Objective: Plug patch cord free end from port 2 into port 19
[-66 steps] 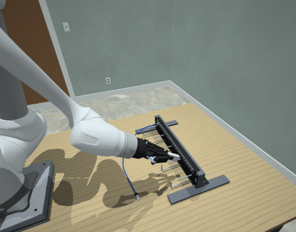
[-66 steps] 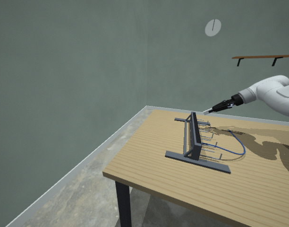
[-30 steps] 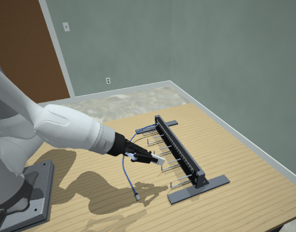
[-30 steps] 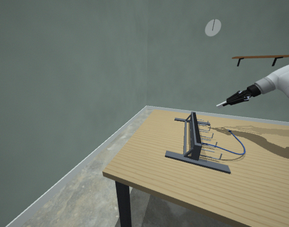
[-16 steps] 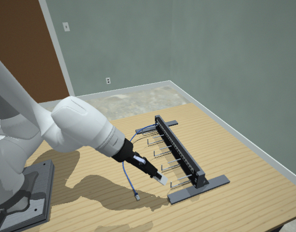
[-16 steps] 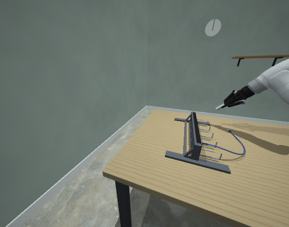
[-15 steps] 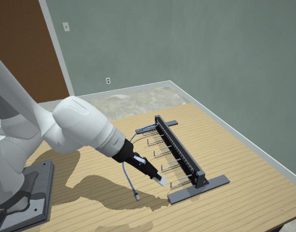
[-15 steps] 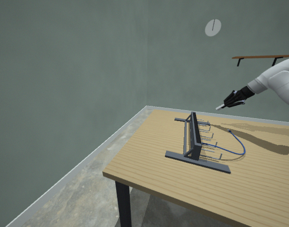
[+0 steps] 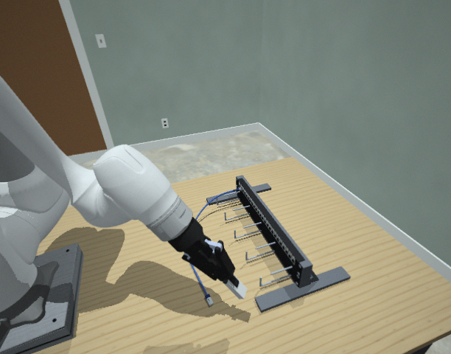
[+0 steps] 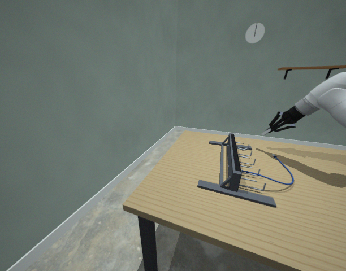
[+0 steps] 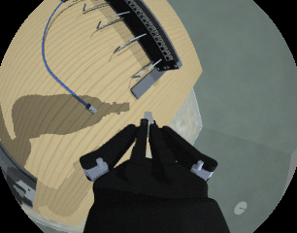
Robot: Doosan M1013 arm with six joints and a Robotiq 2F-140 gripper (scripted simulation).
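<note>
Now: hand 13 cm above the cord plug, 6 cm to the right of it and 6 cm past it.
</note>
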